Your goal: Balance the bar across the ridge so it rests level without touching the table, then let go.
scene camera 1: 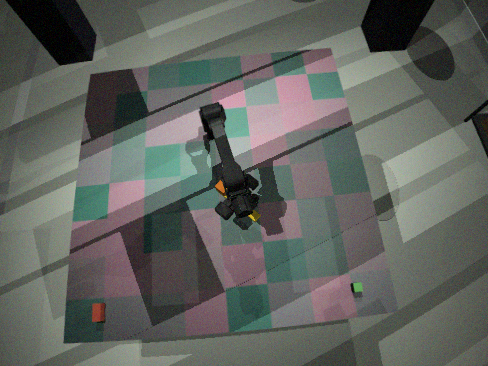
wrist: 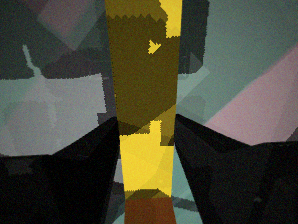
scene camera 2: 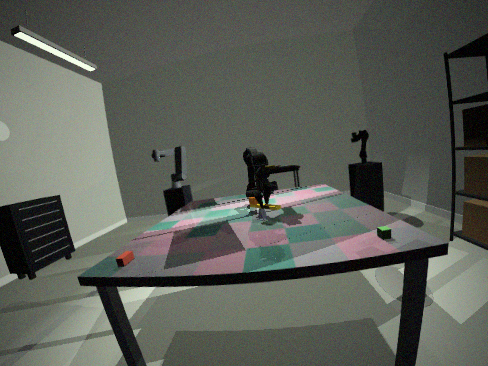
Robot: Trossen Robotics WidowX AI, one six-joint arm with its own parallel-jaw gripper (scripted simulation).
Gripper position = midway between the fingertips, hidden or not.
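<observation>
There's a bar point(wrist: 144, 49) that I can see, and my gripper point(wrist: 145, 122) is there with it.
</observation>
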